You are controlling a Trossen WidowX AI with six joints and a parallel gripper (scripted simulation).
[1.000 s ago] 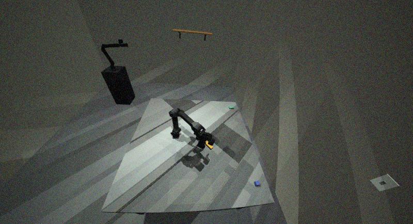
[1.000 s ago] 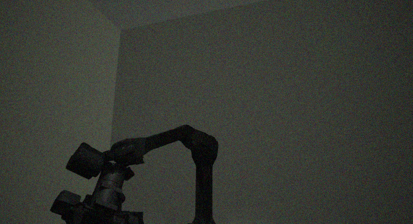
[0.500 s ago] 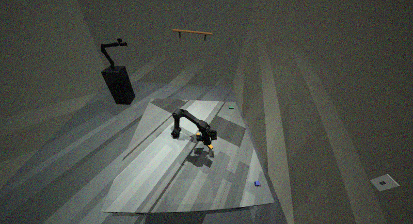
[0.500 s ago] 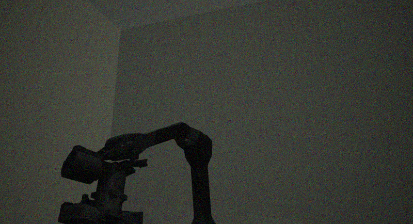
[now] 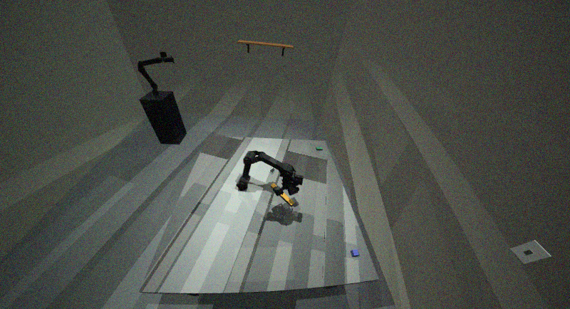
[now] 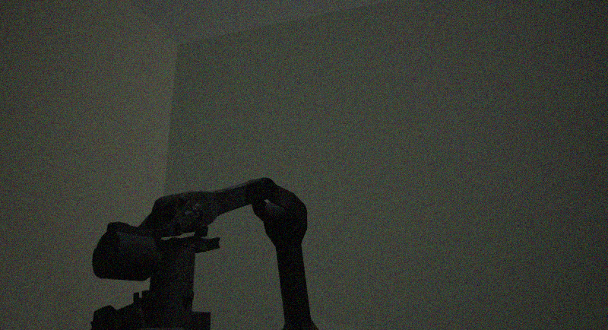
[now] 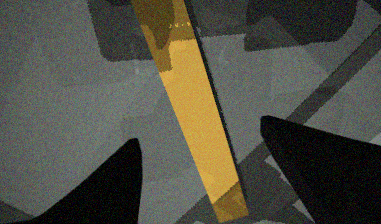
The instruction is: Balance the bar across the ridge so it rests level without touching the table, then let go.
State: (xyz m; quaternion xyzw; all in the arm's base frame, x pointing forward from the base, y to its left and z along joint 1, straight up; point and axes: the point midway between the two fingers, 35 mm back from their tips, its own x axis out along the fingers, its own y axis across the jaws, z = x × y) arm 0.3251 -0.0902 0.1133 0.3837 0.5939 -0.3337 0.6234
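Now: the bar 20 mm behind my gripper tip, 30 mm to the left of it and 70 mm below it. Also, from my gripper tip: green block (410 mm ahead, 590 mm to the left, 70 mm below); blue block (410 mm ahead, 410 mm to the right, 60 mm below).
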